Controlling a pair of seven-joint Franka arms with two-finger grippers.
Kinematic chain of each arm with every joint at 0, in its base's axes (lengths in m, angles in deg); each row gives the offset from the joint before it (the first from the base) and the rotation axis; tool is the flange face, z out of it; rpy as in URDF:
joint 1: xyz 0 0 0.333 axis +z
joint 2: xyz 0 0 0 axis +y
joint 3: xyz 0 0 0.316 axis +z
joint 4: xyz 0.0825 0 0 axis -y
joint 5: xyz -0.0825 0 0.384 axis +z
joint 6: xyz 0 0 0 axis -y
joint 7: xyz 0.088 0 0 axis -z
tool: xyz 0 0 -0.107 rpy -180 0 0
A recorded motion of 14 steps. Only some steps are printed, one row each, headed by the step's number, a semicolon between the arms.
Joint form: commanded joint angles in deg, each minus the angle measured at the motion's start. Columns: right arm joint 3, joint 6, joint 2, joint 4, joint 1, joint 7, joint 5; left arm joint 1, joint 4, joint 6, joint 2, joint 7, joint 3, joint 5.
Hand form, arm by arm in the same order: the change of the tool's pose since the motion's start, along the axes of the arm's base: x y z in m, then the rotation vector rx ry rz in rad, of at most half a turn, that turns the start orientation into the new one. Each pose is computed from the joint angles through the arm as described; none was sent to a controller.
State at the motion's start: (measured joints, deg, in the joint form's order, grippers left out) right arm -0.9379 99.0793 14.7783 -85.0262 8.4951 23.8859 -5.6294; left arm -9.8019 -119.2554 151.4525 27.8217 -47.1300 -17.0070 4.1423
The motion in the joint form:
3: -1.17 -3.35 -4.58 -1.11 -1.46 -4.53 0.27; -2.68 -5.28 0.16 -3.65 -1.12 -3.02 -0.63
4: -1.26 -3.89 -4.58 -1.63 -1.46 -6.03 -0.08; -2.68 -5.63 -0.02 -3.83 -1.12 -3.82 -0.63
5: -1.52 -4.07 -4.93 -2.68 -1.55 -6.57 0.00; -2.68 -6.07 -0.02 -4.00 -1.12 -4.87 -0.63
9: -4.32 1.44 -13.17 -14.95 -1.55 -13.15 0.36; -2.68 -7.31 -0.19 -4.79 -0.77 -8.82 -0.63
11: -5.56 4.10 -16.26 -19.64 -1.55 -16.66 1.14; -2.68 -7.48 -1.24 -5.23 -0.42 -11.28 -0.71
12: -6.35 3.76 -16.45 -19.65 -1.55 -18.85 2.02; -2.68 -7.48 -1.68 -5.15 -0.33 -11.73 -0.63
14: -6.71 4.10 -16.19 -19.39 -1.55 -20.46 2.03; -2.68 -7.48 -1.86 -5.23 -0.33 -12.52 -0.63
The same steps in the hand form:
3: -0.0219 -0.0308 0.0359 0.0018 0.0057 0.0266; -0.0526 -0.0399 0.0055 0.0011 0.0268 -0.0782
4: -0.0234 -0.0325 0.0308 -0.0057 0.0263 0.0507; -0.0588 -0.0457 0.0057 -0.0003 0.0327 -0.0922
5: -0.0262 -0.0363 0.0256 -0.0056 0.0427 0.0535; -0.0666 -0.0533 0.0060 -0.0041 0.0376 -0.1101
9: -0.0649 -0.0672 0.0163 0.0092 0.0290 0.1266; -0.0948 -0.0816 0.0113 -0.0193 0.0484 -0.1835
11: -0.0799 -0.0792 0.0111 0.0282 0.0153 0.1673; -0.1112 -0.0990 0.0165 -0.0243 0.0603 -0.2311
12: -0.0813 -0.0857 0.0122 0.0442 0.0197 0.1878; -0.1147 -0.1019 0.0160 -0.0219 0.0675 -0.2421
14: -0.0793 -0.0891 0.0124 0.0433 0.0159 0.2100; -0.1197 -0.1076 0.0178 -0.0251 0.0693 -0.2554

